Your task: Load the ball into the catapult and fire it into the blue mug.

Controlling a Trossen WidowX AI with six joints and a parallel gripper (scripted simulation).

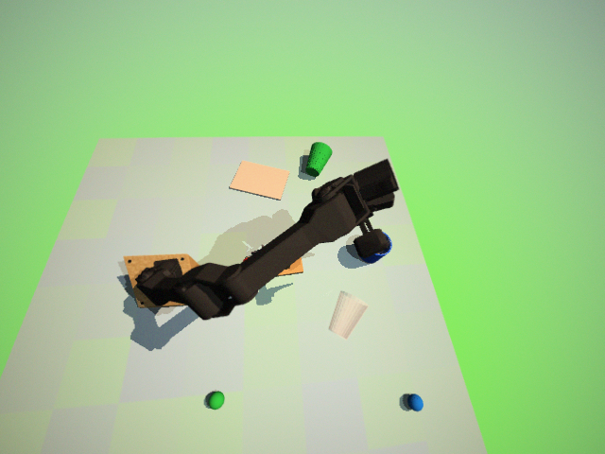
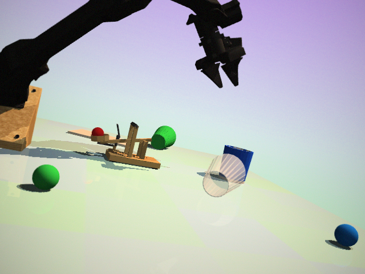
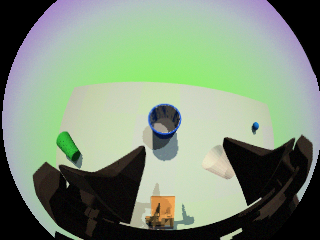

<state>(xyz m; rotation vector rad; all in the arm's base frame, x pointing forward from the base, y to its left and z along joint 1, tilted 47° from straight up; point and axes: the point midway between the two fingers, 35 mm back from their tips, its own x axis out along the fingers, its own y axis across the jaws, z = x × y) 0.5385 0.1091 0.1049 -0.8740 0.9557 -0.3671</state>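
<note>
The red ball lies 330 mm behind my gripper tip, 210 mm below it and 10 mm to the left of it. The rest, counted from my gripper tip: blue mug: 240 mm below, 100 mm ahead, 20 mm to the left; then wooden catapult: 260 mm behind, 220 mm below, 30 mm to the left; then catapult frame: 240 mm behind, 190 mm below, 10 mm to the left.
</note>
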